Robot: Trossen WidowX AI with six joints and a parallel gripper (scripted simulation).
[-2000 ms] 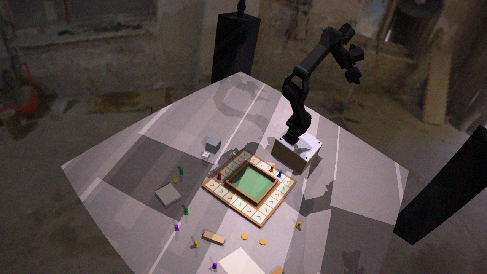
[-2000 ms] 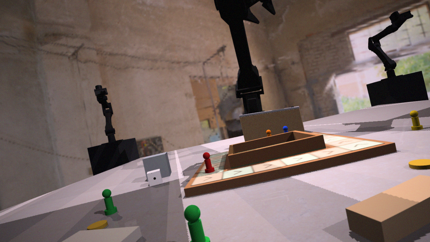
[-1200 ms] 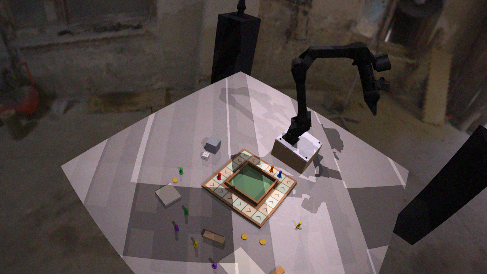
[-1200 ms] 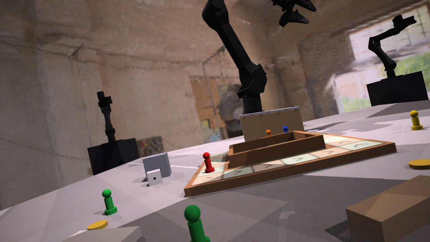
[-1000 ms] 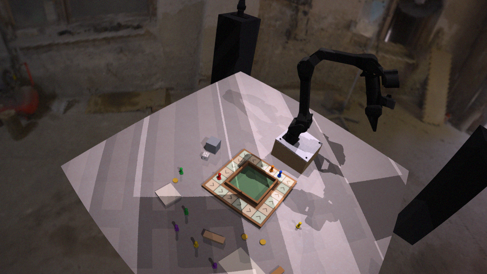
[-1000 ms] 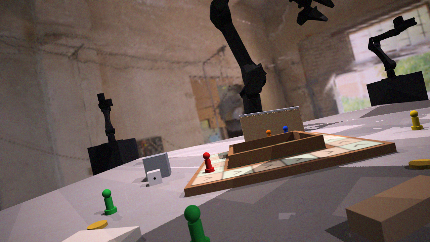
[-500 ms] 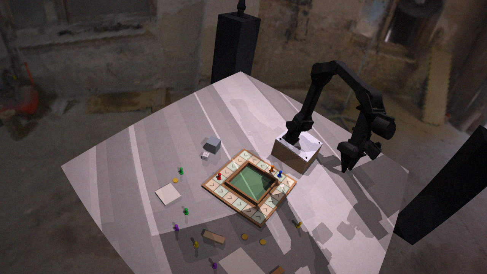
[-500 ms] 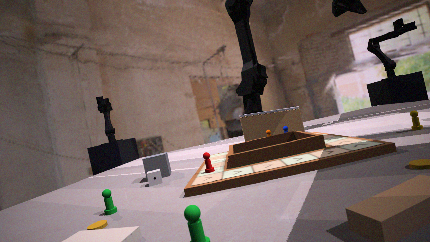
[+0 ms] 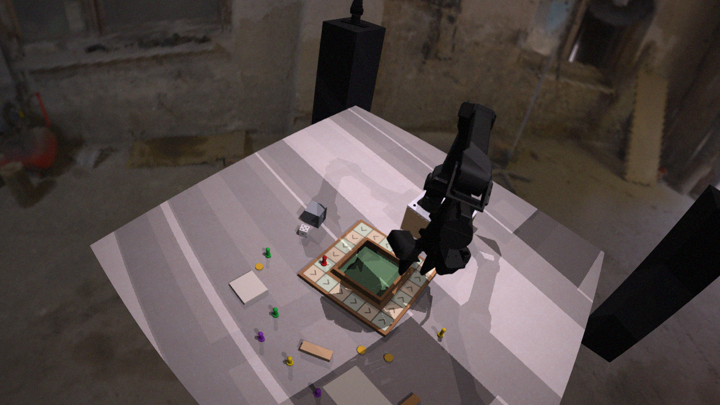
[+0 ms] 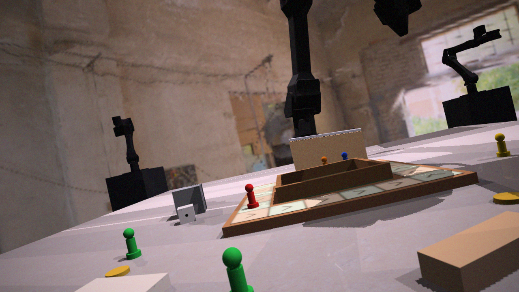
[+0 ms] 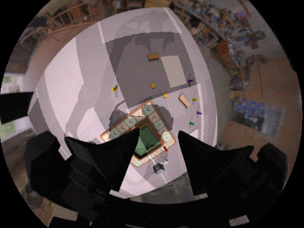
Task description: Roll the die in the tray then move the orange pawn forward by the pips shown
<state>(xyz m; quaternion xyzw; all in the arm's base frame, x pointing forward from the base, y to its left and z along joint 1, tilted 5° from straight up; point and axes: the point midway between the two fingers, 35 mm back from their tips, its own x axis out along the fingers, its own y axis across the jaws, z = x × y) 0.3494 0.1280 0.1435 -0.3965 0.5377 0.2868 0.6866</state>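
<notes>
Right now the die is 50 mm behind my gripper tip, 360 mm to the right of it and 190 mm below it. Round my gripper tip: green tray: 80 mm behind, 130 mm to the right, 200 mm below; blue pawn: 200 mm behind, 70 mm to the right, 180 mm below; wooden block: 200 mm ahead, 70 mm to the right, 200 mm below.
</notes>
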